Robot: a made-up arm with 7 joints.
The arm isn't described. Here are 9 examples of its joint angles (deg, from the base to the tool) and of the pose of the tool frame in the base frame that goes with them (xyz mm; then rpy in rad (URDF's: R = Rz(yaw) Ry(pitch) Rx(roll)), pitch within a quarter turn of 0, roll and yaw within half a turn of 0).
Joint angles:
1: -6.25 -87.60 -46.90 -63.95 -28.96 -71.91 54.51
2: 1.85 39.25 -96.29 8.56 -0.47 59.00 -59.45
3: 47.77 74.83 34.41 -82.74 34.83 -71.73 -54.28
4: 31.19 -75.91 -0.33 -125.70 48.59 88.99 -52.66
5: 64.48 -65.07 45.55 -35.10 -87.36 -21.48 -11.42
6: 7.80 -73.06 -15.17 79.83 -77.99 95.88 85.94
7: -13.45 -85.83 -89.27 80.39 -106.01 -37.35 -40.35
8: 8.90 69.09 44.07 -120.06 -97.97 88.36 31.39
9: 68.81 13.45 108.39 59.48 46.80 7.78 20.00
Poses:
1: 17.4 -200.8 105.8 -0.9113 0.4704 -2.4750
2: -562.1 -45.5 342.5 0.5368 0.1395 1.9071
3: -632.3 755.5 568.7 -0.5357 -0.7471 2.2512
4: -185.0 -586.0 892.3 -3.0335 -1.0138 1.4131
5: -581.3 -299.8 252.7 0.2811 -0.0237 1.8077
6: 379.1 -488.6 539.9 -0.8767 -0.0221 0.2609
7: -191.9 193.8 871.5 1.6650 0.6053 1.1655
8: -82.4 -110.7 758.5 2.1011 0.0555 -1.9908
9: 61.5 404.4 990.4 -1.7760 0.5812 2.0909
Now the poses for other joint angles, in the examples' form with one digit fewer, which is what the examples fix.
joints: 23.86 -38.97 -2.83 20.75 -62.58 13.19 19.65
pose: -60 -696 277 -0.478 0.995 1.562
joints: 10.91 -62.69 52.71 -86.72 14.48 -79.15 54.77
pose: -302 -36 198 -0.834 -0.183 2.368
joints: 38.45 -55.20 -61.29 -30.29 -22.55 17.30 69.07
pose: -83 -487 73 0.180 0.775 3.079
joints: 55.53 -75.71 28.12 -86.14 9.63 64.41 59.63
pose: -486 -699 761 1.644 -0.584 3.049
